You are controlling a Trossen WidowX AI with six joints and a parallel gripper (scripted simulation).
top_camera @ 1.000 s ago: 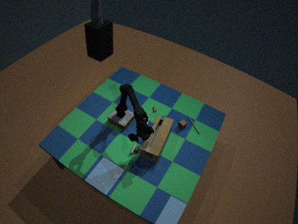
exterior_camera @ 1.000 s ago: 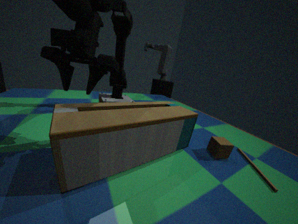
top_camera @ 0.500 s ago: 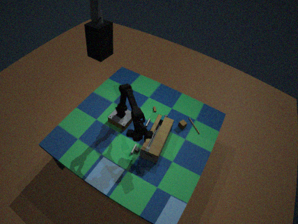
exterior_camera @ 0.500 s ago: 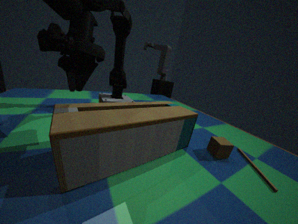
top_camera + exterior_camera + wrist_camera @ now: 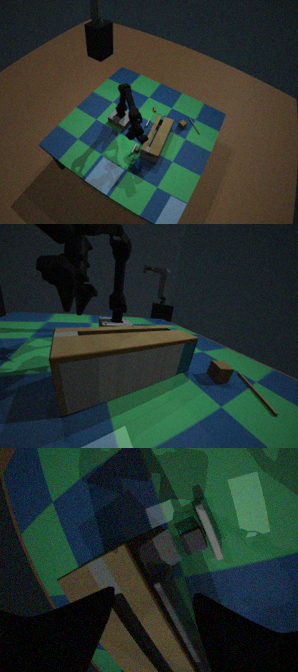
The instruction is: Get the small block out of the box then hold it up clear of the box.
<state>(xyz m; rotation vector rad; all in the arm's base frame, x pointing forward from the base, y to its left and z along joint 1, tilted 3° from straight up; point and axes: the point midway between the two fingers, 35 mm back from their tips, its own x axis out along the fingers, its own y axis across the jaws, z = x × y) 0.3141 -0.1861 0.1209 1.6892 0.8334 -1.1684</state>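
Right now the dark object is 14 cm below my gripper tip and 2 cm behind it. From my gripper tip the other things lie so: brown block 45 cm to the left, 17 cm ahead, 13 cm below; box 16 cm to the left, 10 cm below, 3 cm ahead.
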